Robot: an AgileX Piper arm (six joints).
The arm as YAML. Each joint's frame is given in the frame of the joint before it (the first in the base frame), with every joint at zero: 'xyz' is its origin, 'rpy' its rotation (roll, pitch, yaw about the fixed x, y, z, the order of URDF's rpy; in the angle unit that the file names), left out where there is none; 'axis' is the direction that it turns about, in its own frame. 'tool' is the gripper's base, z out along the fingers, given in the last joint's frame.
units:
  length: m
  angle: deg
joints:
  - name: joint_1
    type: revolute
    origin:
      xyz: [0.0, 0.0, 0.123]
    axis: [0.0, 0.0, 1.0]
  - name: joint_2
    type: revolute
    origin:
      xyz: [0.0, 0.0, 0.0]
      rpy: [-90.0, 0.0, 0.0]
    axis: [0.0, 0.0, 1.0]
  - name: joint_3
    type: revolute
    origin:
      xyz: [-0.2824, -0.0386, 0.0]
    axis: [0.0, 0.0, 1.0]
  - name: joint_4
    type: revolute
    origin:
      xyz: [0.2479, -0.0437, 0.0]
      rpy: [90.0, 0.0, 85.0]
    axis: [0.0, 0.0, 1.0]
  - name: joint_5
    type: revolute
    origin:
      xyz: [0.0, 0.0, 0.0]
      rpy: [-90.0, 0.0, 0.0]
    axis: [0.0, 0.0, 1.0]
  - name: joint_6
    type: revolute
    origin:
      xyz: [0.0, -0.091, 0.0]
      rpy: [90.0, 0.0, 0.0]
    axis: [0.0, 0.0, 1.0]
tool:
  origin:
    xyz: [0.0, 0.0, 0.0]
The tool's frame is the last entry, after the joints.
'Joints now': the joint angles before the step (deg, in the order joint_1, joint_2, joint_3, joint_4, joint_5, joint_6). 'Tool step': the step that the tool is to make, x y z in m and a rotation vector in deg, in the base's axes. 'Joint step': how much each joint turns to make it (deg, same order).
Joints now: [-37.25, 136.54, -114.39, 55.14, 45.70, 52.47]
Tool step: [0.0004, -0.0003, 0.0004, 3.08, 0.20, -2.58]
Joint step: [0.01, 0.00, 0.00, 0.36, -0.32, 3.75]
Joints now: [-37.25, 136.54, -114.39, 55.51, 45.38, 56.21]
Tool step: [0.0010, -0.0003, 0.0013, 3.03, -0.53, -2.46]
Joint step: [0.00, 0.00, 0.01, 1.32, -0.50, 2.86]
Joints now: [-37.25, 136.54, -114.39, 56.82, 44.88, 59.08]
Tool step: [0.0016, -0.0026, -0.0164, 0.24, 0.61, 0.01]
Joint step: [-0.11, 1.87, 0.00, 0.89, -0.62, -1.54]
